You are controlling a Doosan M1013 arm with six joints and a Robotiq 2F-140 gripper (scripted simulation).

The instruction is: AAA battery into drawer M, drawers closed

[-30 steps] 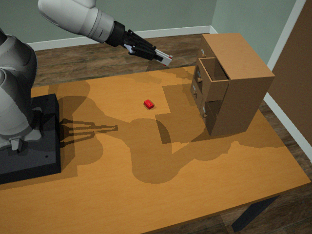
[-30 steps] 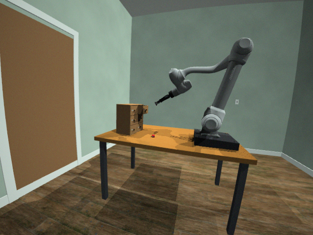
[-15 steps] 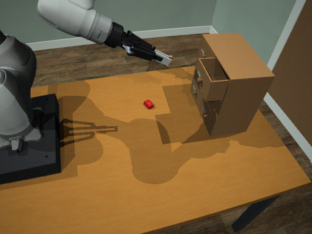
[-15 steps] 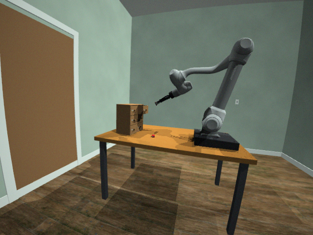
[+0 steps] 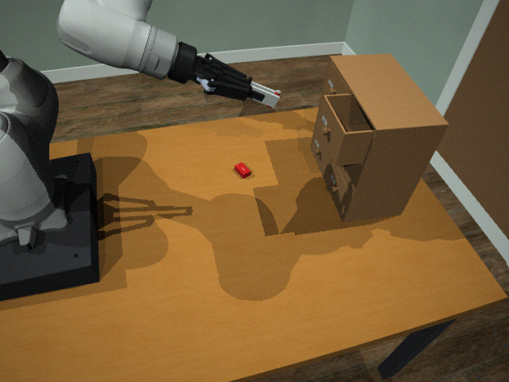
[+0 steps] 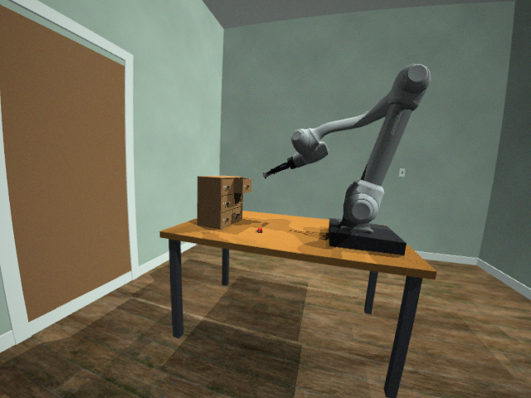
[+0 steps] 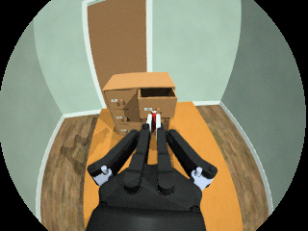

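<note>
The AAA battery is 3 cm ahead of my hand, 1 cm to the right of it and 1 cm below it. The rest, counted from my hand: red block (14 cm to the left, 36 cm below).
</note>
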